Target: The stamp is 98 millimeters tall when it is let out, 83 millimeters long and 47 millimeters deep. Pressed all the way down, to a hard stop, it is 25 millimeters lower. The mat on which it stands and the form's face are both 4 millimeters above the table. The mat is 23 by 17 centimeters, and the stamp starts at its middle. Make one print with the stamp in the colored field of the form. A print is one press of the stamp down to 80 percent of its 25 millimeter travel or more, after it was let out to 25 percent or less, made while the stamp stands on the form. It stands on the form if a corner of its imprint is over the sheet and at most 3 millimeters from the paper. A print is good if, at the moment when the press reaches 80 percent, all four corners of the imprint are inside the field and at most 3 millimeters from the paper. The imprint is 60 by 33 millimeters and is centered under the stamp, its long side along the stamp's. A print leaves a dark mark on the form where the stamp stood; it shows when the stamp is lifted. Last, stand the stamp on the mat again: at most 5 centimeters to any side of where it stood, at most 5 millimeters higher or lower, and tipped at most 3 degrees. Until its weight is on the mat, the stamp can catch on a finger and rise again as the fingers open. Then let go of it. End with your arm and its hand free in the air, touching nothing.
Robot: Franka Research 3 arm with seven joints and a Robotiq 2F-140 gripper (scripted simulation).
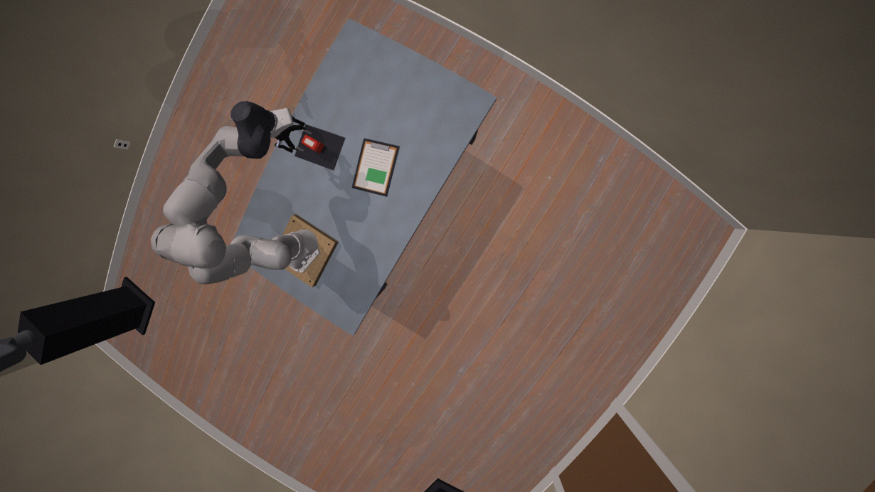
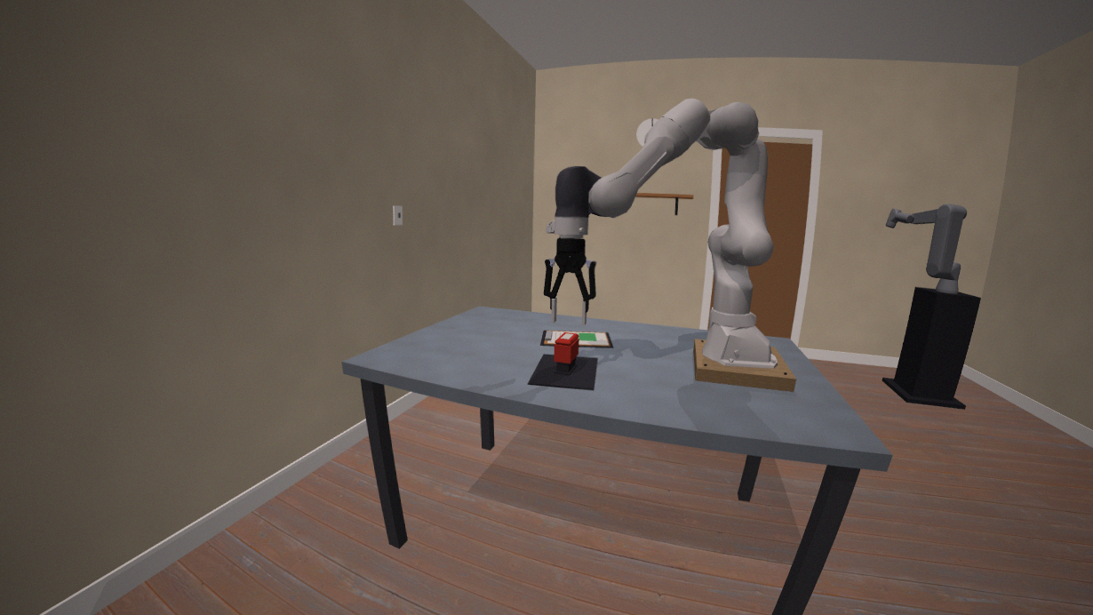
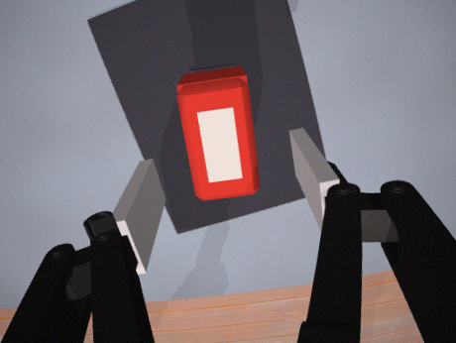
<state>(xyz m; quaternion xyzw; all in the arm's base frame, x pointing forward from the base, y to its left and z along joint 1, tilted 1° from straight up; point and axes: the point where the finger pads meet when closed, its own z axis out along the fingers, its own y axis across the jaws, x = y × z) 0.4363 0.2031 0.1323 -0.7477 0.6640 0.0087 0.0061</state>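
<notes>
My gripper is now 120 mm above the red stamp. From my hand the other things lie so: black mat: 170 mm below.
</notes>
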